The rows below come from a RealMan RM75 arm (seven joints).
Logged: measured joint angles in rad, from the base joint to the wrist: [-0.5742 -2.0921 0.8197 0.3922 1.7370 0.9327 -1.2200]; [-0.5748 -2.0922 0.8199 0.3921 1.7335 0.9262 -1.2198]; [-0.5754 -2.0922 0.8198 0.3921 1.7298 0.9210 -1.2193]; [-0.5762 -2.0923 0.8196 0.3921 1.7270 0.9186 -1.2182]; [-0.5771 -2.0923 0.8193 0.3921 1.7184 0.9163 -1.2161]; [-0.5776 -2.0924 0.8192 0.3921 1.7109 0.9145 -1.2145]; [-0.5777 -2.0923 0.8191 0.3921 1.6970 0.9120 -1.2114]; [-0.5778 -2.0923 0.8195 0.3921 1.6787 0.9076 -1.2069]
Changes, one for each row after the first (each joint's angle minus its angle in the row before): [-0.0006 -0.0001 0.0002 -0.0001 -0.0035 -0.0065 0.0002]; [-0.0006 0.0000 -0.0001 0.0000 -0.0037 -0.0052 0.0005]; [-0.0008 -0.0001 -0.0002 0.0000 -0.0028 -0.0024 0.0011]; [-0.0009 0.0000 -0.0003 0.0000 -0.0086 -0.0023 0.0021]; [-0.0005 -0.0001 -0.0001 0.0000 -0.0075 -0.0018 0.0016]; [-0.0001 0.0001 -0.0001 0.0000 -0.0139 -0.0025 0.0031]; [-0.0001 0.0000 0.0004 0.0000 -0.0183 -0.0044 0.0045]
